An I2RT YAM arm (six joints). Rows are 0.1 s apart.
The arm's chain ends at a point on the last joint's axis. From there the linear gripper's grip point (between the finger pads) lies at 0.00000 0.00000 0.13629 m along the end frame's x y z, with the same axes.
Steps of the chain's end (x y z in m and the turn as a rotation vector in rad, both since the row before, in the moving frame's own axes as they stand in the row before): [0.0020, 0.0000, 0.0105, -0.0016, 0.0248, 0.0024]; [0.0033, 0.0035, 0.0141, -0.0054, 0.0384, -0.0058]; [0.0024, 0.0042, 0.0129, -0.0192, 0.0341, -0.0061]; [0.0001, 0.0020, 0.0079, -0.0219, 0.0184, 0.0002]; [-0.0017, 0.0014, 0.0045, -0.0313, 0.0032, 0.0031]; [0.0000, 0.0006, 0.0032, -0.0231, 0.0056, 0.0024]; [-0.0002, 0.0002, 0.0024, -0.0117, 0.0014, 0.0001]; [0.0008, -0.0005, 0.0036, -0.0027, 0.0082, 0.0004]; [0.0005, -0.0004, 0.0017, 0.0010, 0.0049, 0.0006]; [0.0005, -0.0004, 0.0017, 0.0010, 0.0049, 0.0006]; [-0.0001, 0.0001, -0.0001, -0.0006, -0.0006, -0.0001]
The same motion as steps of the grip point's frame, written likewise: [0.0054, 0.0002, 0.0105, -0.0016, 0.0248, 0.0024]; [0.0085, 0.0042, 0.0140, -0.0054, 0.0384, -0.0058]; [0.0071, 0.0068, 0.0128, -0.0192, 0.0341, -0.0061]; [0.0026, 0.0050, 0.0078, -0.0219, 0.0184, 0.0002]; [-0.0013, 0.0057, 0.0044, -0.0313, 0.0032, 0.0031]; [0.0008, 0.0037, 0.0032, -0.0231, 0.0056, 0.0024]; [0.0000, 0.0018, 0.0024, -0.0117, 0.0014, 0.0001]; [0.0019, -0.0001, 0.0036, -0.0027, 0.0082, 0.0004]; [0.0012, -0.0005, 0.0017, 0.0010, 0.0049, 0.0006]; [0.0012, -0.0005, 0.0017, 0.0010, 0.0049, 0.0006]; [-0.0002, 0.0002, -0.0001, -0.0006, -0.0006, -0.0001]
